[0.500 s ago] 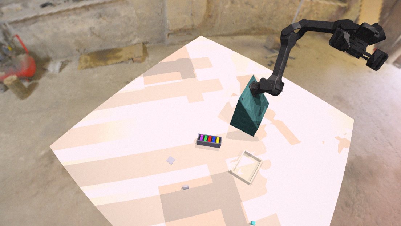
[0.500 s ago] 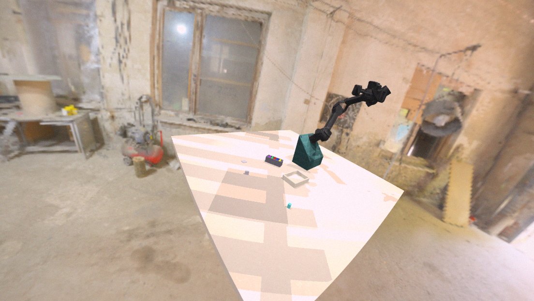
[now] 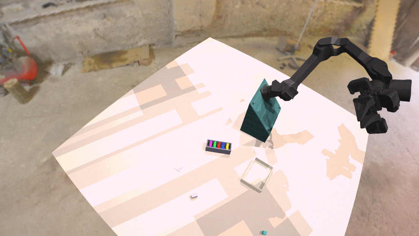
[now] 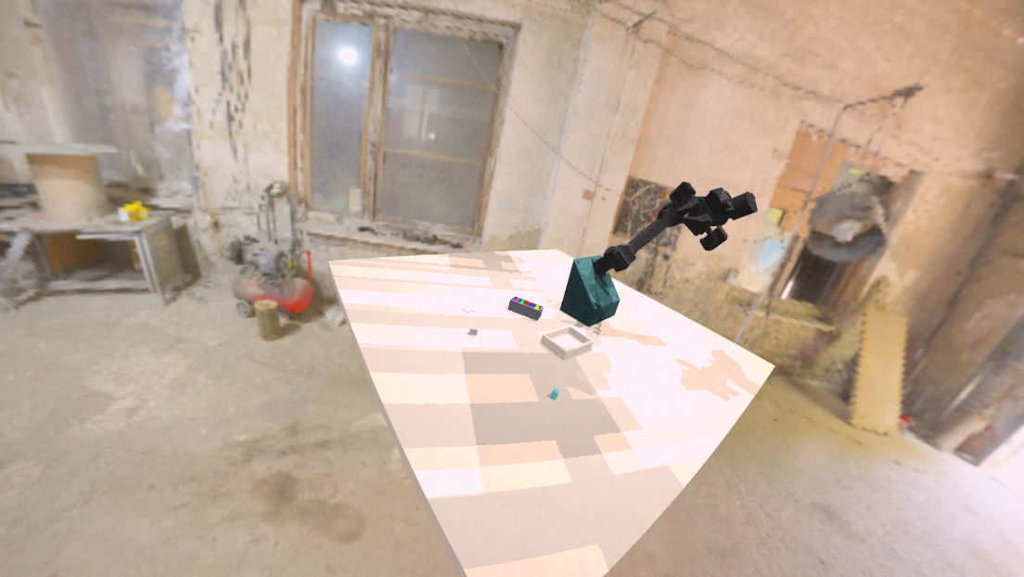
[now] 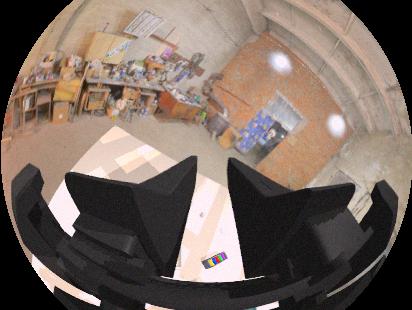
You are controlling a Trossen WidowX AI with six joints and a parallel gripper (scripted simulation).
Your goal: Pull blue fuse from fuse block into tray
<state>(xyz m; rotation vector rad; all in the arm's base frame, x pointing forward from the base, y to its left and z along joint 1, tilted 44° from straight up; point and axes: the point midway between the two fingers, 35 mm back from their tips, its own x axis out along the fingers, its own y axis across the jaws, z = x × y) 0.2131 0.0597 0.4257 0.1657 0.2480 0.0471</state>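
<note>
Now: gripper tip 70 mm short of the blue fuse, 360 mm to the left of it and 440 mm above it. Also, from my gripper tip: pale tray: 80 mm ahead, 160 mm to the right, 460 mm below.
</note>
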